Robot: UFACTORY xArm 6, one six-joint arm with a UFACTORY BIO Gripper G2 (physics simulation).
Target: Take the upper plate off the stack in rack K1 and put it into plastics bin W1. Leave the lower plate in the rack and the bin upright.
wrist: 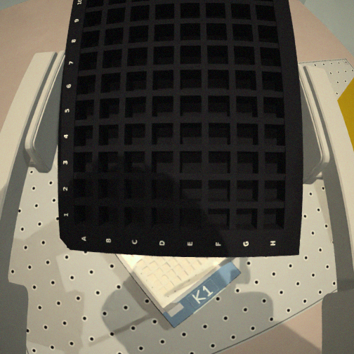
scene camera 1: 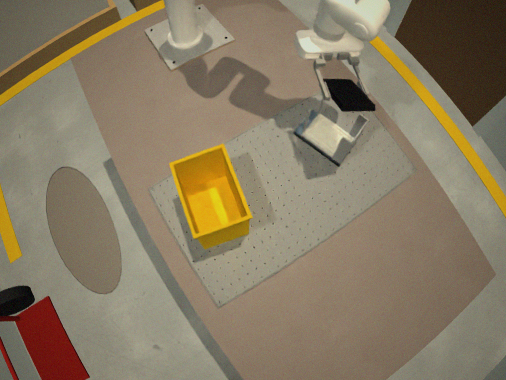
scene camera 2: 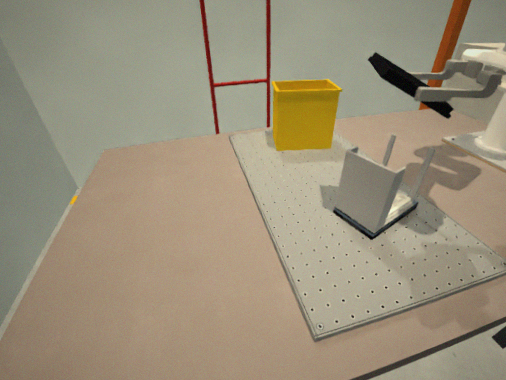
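Seen in the pictures: hand at its tool point: (scene camera 1: 344,89) (scene camera 2: 418,86); arm's base at its link origin: (scene camera 1: 185,36) (scene camera 2: 496,146).
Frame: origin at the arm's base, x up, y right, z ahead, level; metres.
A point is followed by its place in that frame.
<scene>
My gripper (scene camera 1: 347,95) {x 0.254, y -0.241, z 0.548 m} (scene camera 2: 418,85) {x 0.254, y -0.241, z 0.548 m} (wrist: 178,167) is shut on the black upper plate (scene camera 1: 354,98) {x 0.273, y -0.240, z 0.586 m} (scene camera 2: 395,75) {x 0.277, y -0.273, z 0.612 m} (wrist: 190,100), gripping it by two opposite sides. The plate is in the air, above and apart from rack K1, and looks sloped in scene camera 2. Grey rack K1 (scene camera 1: 344,150) {x 0.098, y -0.231, z 0.635 m} (scene camera 2: 367,190) {x 0.093, y -0.287, z 0.615 m} (wrist: 202,295) stands on the perforated board. The pale lower plate (scene camera 1: 326,132) {x 0.033, y -0.239, z 0.547 m} (scene camera 2: 400,204) {x 0.034, y -0.266, z 0.520 m} (wrist: 165,275) lies in it, partly hidden by the held plate in the wrist view. Yellow bin W1 (scene camera 1: 227,237) {x 0.047, y 0.123, z 0.710 m} (scene camera 2: 305,117) {x 0.103, y 0.063, z 0.632 m} (wrist: 348,112) stands upright with its top open.
The perforated board (scene camera 1: 300,225) {x 0.000, y -0.063, z 0.747 m} (scene camera 2: 295,200) {x 0.000, y -0.183, z 0.713 m} (wrist: 50,285) carries the rack and the bin, well apart from each other. The rack's tall end wall and two thin posts stick up in scene camera 2. The arm's base plate (scene camera 1: 217,37) {x -0.001, y -0.100, z 0.055 m} (scene camera 2: 462,141) {x -0.001, y 0.052, z 0.082 m} is beside the board.
</scene>
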